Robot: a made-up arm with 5 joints.
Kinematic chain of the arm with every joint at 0, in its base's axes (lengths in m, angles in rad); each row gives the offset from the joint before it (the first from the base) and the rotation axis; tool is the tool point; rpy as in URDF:
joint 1: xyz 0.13 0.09 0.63 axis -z
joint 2: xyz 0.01 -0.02 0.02 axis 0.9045 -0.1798 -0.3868
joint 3: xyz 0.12 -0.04 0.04 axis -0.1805 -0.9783 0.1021
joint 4: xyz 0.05 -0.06 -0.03 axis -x
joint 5: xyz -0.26 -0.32 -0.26 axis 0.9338 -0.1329 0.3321
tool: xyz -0.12 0.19 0.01 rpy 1.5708 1.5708 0
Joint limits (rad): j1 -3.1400..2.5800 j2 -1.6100..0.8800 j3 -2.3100..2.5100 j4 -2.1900..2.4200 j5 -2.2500..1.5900
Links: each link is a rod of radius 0.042 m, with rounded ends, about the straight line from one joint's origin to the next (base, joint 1, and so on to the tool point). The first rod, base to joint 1, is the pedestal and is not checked.
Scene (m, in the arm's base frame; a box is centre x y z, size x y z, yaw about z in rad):
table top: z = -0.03
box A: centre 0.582 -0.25 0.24 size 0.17 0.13 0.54 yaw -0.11
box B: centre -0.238 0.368 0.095 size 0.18 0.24 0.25 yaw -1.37
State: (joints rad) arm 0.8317 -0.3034 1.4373 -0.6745 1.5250
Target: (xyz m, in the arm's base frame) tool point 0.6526 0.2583 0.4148
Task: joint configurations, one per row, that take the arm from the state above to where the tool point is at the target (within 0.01 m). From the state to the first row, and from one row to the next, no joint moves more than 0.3 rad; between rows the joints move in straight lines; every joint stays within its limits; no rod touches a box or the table.
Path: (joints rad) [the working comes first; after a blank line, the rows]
Joints at the target: -0.6482 -0.2934 1.8306 -1.3744 1.0182
Straight joint move there: touches box A.

1: 0.7370 -0.2022 1.7055 -0.8472 1.2365
2: 0.6423 -0.1010 1.9736 -1.0199 0.9480
3: 0.5475 0.0002 2.2418 -1.1926 0.6595
4: 0.4528 0.1014 2.5100 -1.3653 0.3710
5: 0.1776 0.0027 2.3401 -1.3676 0.5328
6: -0.0977 -0.0960 2.1703 -1.3699 0.6946
7: -0.3729 -0.1947 2.0004 -1.3722 0.8564
8: -0.6482 -0.2934 1.8306 -1.3744 1.0182

